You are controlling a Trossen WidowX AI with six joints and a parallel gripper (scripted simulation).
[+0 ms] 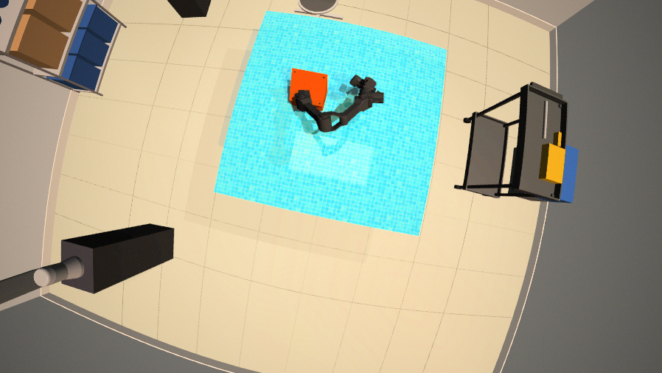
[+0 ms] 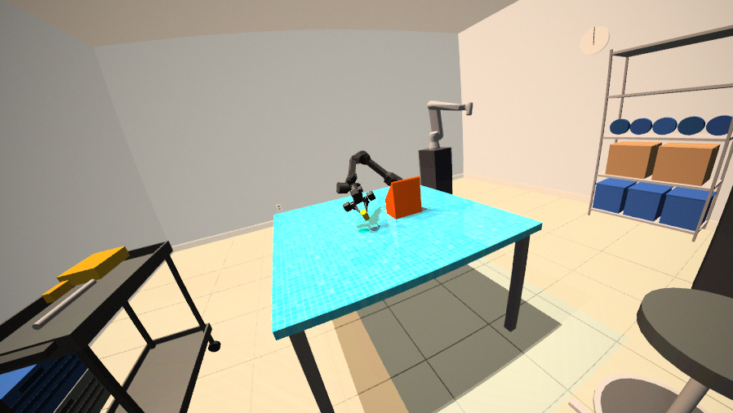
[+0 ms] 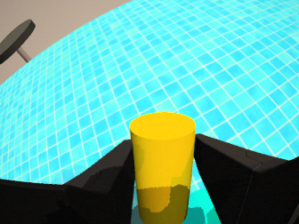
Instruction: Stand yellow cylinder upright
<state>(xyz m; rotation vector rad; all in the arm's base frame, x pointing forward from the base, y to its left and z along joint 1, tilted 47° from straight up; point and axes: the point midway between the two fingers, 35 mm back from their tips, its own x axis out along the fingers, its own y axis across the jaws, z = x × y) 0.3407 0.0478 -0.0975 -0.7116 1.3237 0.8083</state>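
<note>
The cyan circle is 4 cm to the right of my gripper tip and 12 cm below it. The rest, counted from my gripper tip: yellow cylinder (1 cm behind, 1 cm to the right, 2 cm below).
</note>
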